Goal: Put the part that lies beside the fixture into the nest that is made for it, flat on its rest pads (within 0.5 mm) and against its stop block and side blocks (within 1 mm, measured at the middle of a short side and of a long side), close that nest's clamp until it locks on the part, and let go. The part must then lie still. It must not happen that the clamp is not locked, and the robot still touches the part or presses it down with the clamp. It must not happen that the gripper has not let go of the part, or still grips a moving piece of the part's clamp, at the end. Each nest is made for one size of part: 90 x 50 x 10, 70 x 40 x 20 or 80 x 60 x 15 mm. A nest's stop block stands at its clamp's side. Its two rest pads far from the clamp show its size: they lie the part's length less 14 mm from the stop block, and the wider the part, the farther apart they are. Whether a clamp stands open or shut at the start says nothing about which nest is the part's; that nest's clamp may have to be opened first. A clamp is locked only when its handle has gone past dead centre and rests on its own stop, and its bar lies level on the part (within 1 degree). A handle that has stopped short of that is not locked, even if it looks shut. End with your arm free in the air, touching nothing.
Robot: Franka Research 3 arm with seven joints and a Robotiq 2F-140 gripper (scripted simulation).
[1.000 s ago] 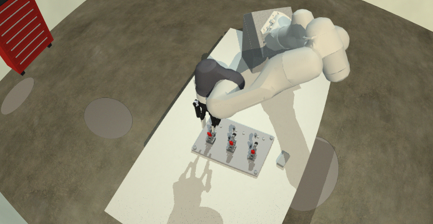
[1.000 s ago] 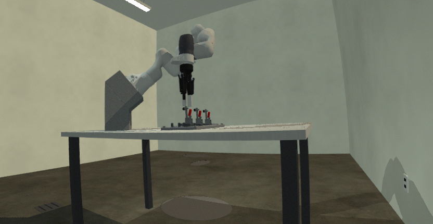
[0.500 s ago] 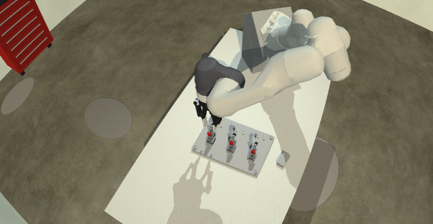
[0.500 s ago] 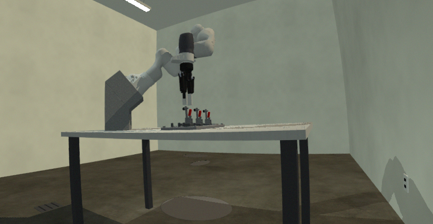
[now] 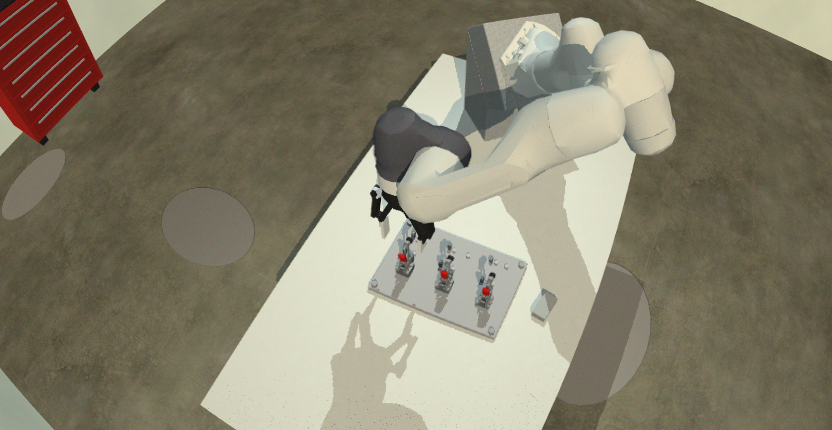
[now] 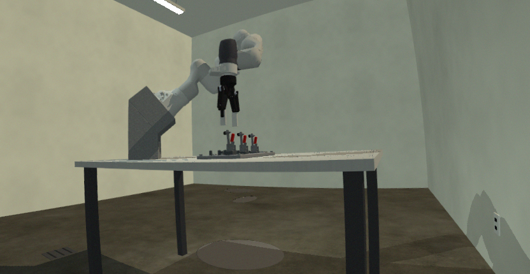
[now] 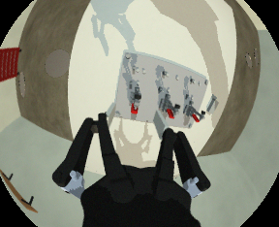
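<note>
Right now the pale grey part is 370 mm to the left of my hand, 160 mm below it and 80 mm behind it. Round my hand: plate: 160 mm below, 110 mm to the left, 40 mm behind.
</note>
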